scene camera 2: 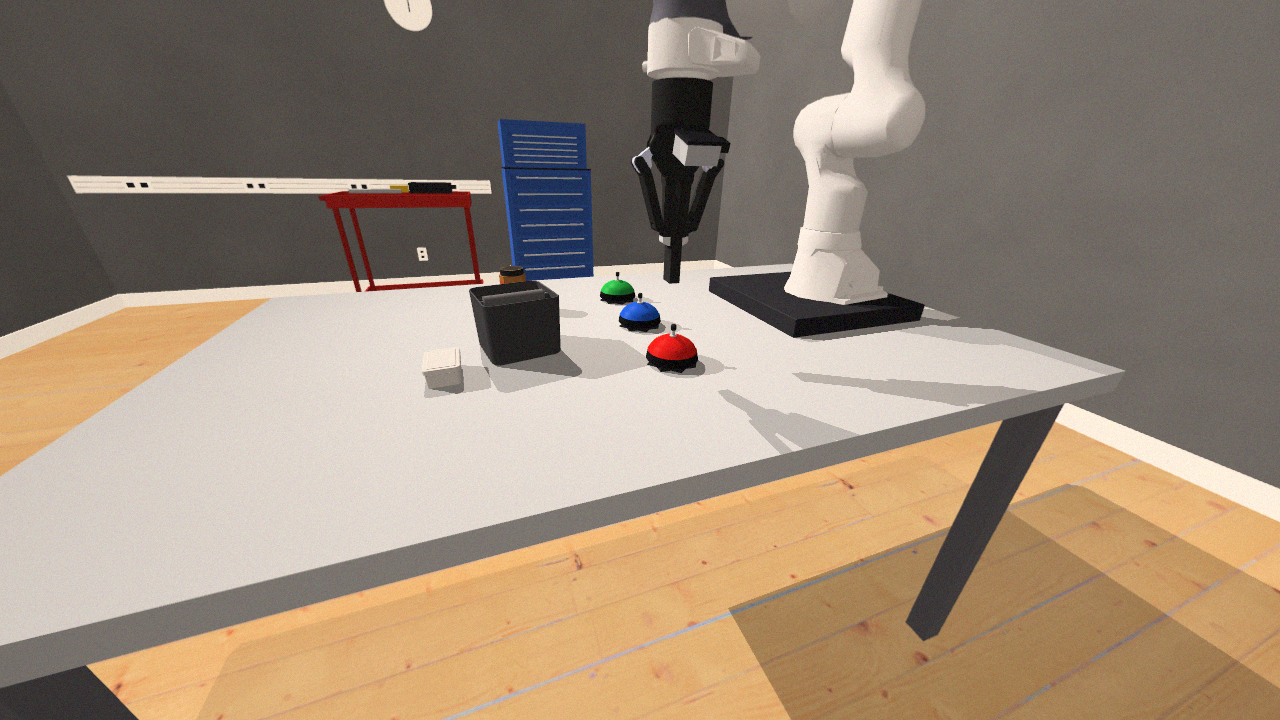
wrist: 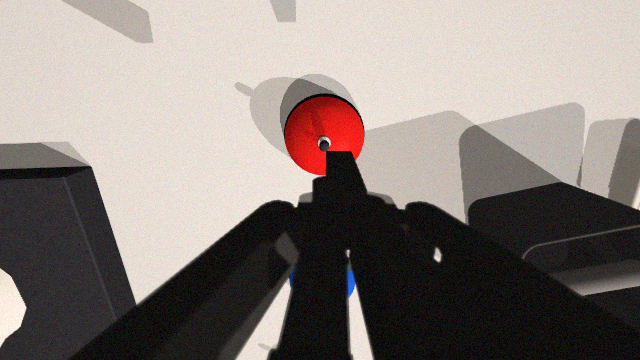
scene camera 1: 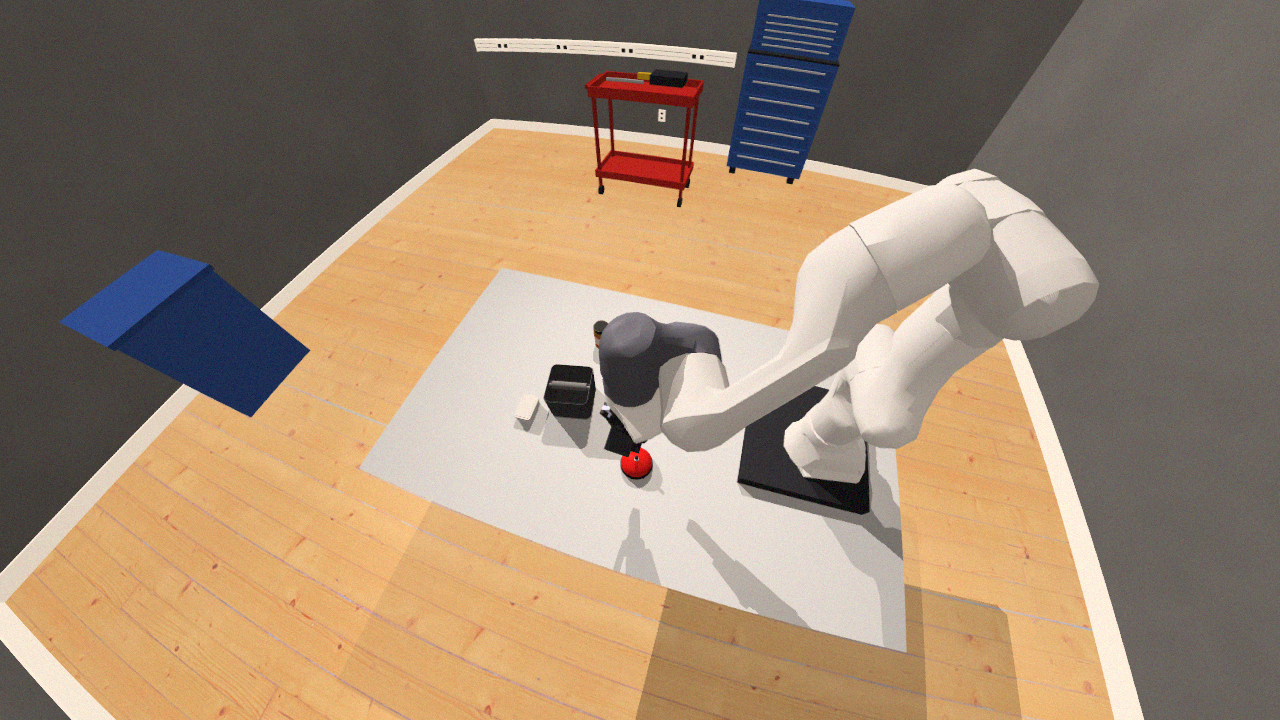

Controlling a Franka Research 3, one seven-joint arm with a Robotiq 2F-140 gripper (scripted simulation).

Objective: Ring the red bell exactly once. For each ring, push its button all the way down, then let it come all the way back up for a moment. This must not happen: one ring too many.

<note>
I see my gripper (scene camera 2: pixel 671 281), a white block (scene camera 2: pixel 440 368), a black bin (scene camera 2: pixel 514 321) and a red bell (scene camera 1: pixel 635 469).
The black bin is seen too in the wrist view (wrist: pixel 594 266) and in scene camera 1 (scene camera 1: pixel 568 377). The red bell is seen too in the wrist view (wrist: pixel 324 116). My gripper also shows in the wrist view (wrist: pixel 338 171).
</note>
